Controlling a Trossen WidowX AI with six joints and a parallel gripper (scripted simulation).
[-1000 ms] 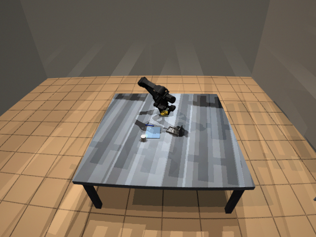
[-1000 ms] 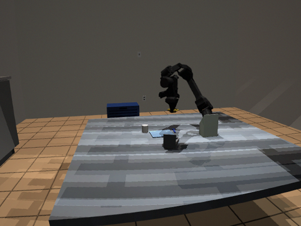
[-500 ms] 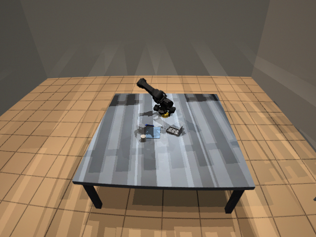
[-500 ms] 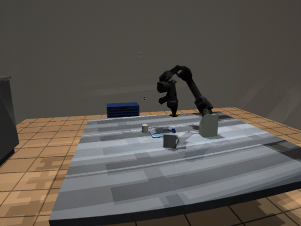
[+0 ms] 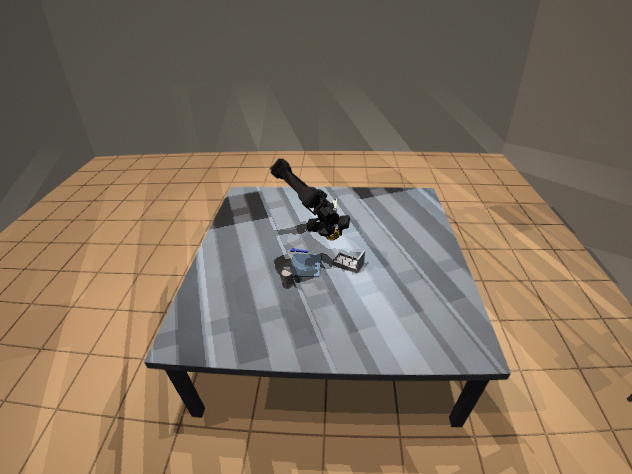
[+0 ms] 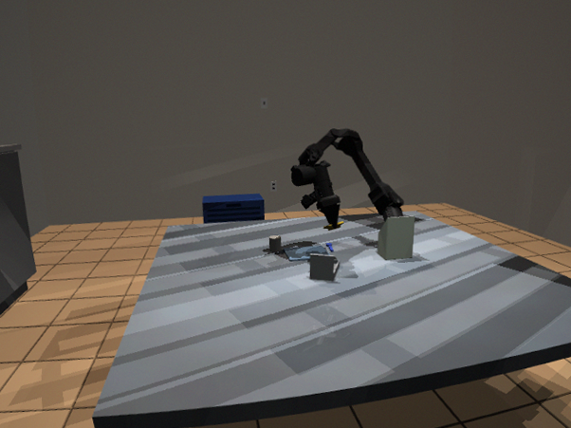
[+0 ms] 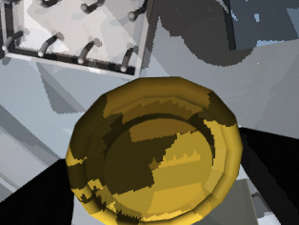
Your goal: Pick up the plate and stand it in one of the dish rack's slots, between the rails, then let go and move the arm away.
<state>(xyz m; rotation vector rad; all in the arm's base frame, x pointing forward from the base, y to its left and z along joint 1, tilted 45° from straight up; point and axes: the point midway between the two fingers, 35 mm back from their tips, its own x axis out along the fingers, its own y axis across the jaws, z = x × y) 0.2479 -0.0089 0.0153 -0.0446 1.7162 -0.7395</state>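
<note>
Now: the dish rack 100 mm below my gripper tip, 60 mm to the left of it and 60 mm ahead of it. Also, from my gripper tip: yellow plate: 10 mm above; then beige cup: 220 mm to the right, 140 mm ahead, 100 mm below; then blue mat: 130 mm to the right, 120 mm below, 40 mm ahead.
</note>
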